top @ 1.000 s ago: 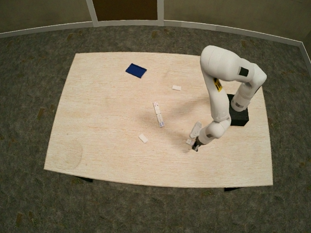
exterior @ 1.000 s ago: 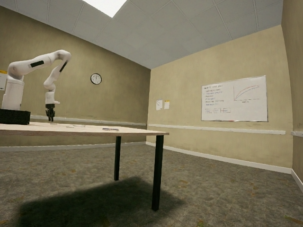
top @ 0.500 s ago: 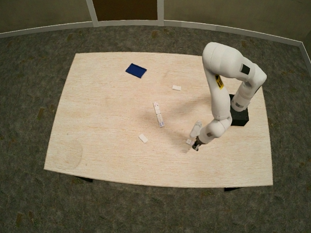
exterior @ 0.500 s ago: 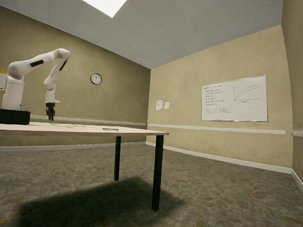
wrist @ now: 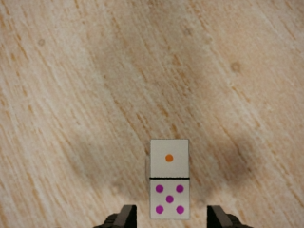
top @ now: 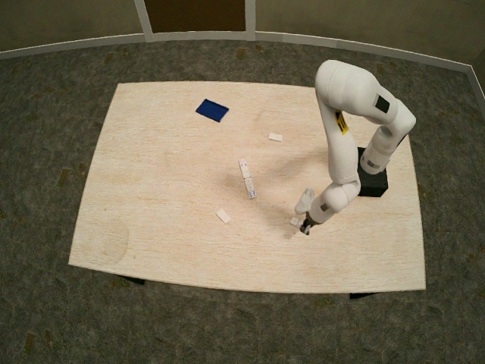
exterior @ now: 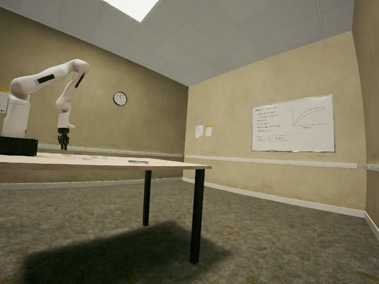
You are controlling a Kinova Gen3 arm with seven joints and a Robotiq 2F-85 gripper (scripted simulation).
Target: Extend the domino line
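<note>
The white domino is 20 mm ahead of my hand, 10 mm to the right of it and 50 mm below it.
</note>
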